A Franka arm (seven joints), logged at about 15 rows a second.
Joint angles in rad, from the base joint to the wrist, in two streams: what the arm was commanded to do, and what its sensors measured. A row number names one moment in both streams.
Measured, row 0:
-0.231, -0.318, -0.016, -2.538, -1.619, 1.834, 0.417
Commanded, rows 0 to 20:
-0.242, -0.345, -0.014, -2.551, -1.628, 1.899, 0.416
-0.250, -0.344, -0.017, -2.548, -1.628, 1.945, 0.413
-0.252, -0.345, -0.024, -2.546, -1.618, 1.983, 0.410
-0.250, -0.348, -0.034, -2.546, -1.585, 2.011, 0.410
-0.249, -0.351, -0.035, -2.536, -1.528, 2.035, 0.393
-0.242, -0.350, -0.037, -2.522, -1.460, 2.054, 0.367
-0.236, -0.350, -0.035, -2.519, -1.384, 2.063, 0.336
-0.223, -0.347, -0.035, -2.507, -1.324, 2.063, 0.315
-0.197, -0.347, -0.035, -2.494, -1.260, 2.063, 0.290
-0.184, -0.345, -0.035, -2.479, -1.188, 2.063, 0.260
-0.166, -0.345, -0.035, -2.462, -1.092, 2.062, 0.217
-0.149, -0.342, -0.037, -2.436, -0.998, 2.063, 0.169
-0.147, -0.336, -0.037, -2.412, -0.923, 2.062, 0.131
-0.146, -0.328, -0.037, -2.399, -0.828, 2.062, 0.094
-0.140, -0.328, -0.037, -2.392, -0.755, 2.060, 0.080
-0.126, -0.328, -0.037, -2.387, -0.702, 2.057, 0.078
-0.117, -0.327, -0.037, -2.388, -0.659, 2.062, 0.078
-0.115, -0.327, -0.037, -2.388, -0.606, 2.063, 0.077
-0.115, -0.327, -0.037, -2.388, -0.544, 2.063, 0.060
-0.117, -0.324, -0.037, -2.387, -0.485, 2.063, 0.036
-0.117, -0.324, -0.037, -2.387, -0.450, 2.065, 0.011
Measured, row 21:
-0.122, -0.329, -0.028, -2.394, -0.534, 2.052, 0.061
